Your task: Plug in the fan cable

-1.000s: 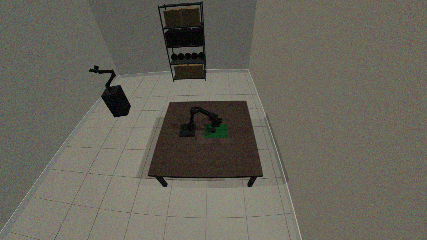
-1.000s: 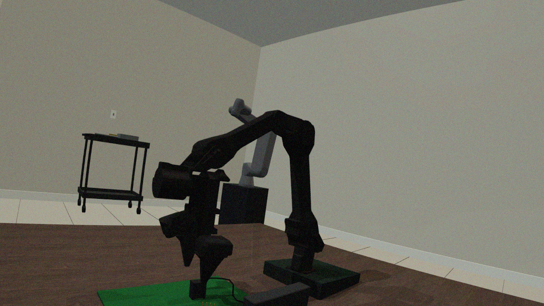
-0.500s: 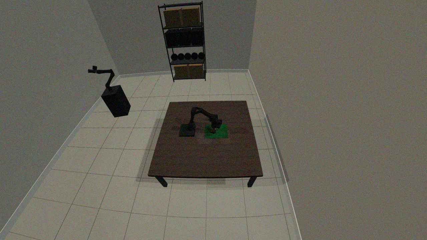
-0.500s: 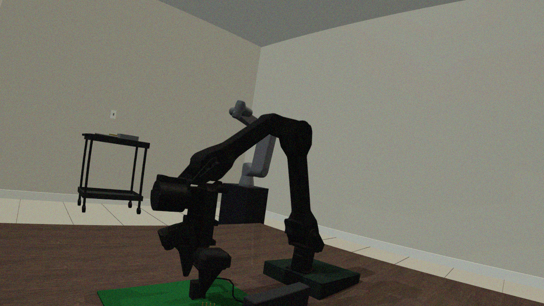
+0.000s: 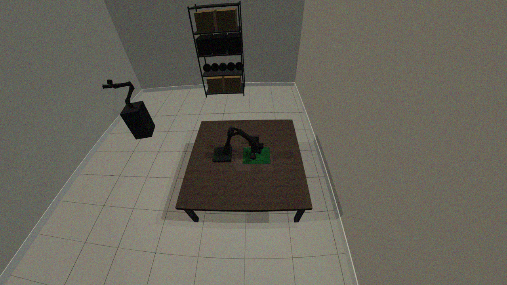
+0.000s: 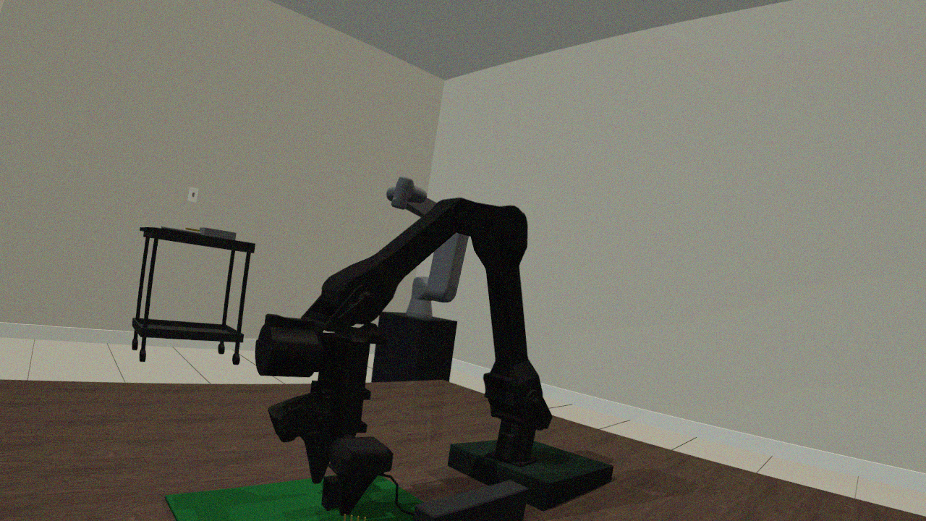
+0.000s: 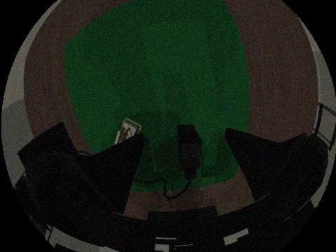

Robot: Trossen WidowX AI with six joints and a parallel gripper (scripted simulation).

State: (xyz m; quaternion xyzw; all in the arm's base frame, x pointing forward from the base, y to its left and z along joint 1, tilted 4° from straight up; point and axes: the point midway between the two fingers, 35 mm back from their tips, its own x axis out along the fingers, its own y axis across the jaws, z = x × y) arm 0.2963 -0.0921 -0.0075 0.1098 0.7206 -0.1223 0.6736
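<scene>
The green board lies 3 cm ahead of my gripper tip, 3 cm to the left of it and 3 cm below it. Also, from my gripper tip: black fan 4 cm ahead, 22 cm to the left, 4 cm above; dark plug 1 cm behind, 1 cm above.
</scene>
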